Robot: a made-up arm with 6 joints.
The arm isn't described. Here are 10 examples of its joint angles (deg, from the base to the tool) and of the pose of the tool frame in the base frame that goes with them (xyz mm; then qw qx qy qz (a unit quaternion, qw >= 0)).
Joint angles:
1: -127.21 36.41 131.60 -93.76 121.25 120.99
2: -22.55 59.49 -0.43 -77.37 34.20 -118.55
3: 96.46 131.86 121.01 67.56 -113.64 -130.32
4: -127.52 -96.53 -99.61 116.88 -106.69 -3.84
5: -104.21 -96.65 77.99 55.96 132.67 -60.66
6: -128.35 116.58 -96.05 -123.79 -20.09 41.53
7: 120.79 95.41 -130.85 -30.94 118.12 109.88
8: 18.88 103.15 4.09 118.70 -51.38 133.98
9: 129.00 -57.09 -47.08 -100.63 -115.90 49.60
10: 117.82 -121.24 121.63 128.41 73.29 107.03
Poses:
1: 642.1 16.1 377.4 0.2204 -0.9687 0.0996 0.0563
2: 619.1 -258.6 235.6 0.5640 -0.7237 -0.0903 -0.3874
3: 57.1 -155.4 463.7 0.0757 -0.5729 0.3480 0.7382
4: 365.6 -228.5 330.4 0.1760 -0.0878 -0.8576 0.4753
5: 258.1 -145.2 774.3 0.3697 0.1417 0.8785 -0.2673
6: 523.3 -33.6 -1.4 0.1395 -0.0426 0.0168 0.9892
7: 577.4 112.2 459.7 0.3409 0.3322 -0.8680 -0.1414
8: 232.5 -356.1 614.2 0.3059 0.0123 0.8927 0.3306
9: 118.9 -260.8 -247.3 0.9114 0.1614 0.1507 0.3473
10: 175.9 -357.6 -355.8 0.7219 -0.1293 -0.6350 -0.2426
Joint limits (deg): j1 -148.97..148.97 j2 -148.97..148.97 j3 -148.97..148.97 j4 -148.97..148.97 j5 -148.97..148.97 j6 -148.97..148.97
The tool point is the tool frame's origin. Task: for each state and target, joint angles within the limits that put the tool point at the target. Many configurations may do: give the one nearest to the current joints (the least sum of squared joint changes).
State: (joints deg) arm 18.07 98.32 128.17 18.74 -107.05 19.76
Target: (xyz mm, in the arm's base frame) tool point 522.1 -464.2 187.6
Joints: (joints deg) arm 5.23 64.77 136.28 26.47 -111.43 14.71
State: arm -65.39 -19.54 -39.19 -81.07 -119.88 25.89
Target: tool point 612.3 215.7 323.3
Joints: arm -44.44 35.75 -55.24 -71.11 -131.49 36.22
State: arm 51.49 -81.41 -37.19 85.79 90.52 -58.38
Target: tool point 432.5 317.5 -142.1
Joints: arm 59.13 -69.64 -38.31 82.54 89.25 -54.04
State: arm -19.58 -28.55 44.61 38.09 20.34 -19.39
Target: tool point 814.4 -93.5 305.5
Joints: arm -38.61 4.26 83.90 53.68 5.68 15.13
